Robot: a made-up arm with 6 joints. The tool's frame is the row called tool.
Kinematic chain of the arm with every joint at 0, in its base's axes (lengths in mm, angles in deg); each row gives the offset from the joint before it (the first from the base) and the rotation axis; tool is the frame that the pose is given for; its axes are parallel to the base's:
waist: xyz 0 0 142 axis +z
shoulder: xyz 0 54 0 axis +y
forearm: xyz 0 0 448 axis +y
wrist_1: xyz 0 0 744 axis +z
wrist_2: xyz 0 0 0 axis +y
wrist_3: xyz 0 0 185 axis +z
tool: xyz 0 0 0
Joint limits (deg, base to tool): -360..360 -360..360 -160..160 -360..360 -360..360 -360..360
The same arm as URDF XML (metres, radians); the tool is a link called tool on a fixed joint. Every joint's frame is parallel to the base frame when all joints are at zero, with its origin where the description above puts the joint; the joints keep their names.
<robot name="arm">
  <joint name="tool_joint" type="fixed">
    <parent link="link6"/>
    <child link="tool"/>
    <origin xyz="0 0 0" rpy="0 0 0"/>
  </joint>
  <joint name="wrist_3" type="revolute">
    <parent link="link5"/>
    <child link="link6"/>
    <origin xyz="0 0 0.185" rpy="0 0 0"/>
    <axis xyz="0 0 1"/>
    <limit lower="-6.2832" upper="6.2832"/>
  </joint>
  <joint name="wrist_2" type="revolute">
    <parent link="link4"/>
    <child link="link5"/>
    <origin xyz="0 0 0" rpy="0 0 0"/>
    <axis xyz="0 1 0"/>
    <limit lower="-6.2832" upper="6.2832"/>
  </joint>
  <joint name="wrist_1" type="revolute">
    <parent link="link3"/>
    <child link="link4"/>
    <origin xyz="0 0 0.744" rpy="0 0 0"/>
    <axis xyz="0 0 1"/>
    <limit lower="-6.2832" upper="6.2832"/>
  </joint>
  <joint name="forearm" type="revolute">
    <parent link="link2"/>
    <child link="link3"/>
    <origin xyz="0 0 0.448" rpy="0 0 0"/>
    <axis xyz="0 1 0"/>
    <limit lower="-2.7925" upper="2.7925"/>
  </joint>
  <joint name="shoulder" type="revolute">
    <parent link="link1"/>
    <child link="link2"/>
    <origin xyz="0 0.054 0" rpy="0 0 0"/>
    <axis xyz="0 1 0"/>
    <limit lower="-6.2832" upper="6.2832"/>
  </joint>
  <joint name="waist" type="revolute">
    <parent link="base"/>
    <child link="link1"/>
    <origin xyz="0 0 0.142" rpy="0 0 0"/>
    <axis xyz="0 0 1"/>
    <limit lower="-6.2832" upper="6.2832"/>
  </joint>
  <link name="base"/>
  <link name="link1"/>
  <link name="link2"/>
  <link name="link3"/>
  <link name="link4"/>
  <link name="link5"/>
  <link name="link6"/>
  <link name="tool"/>
</robot>

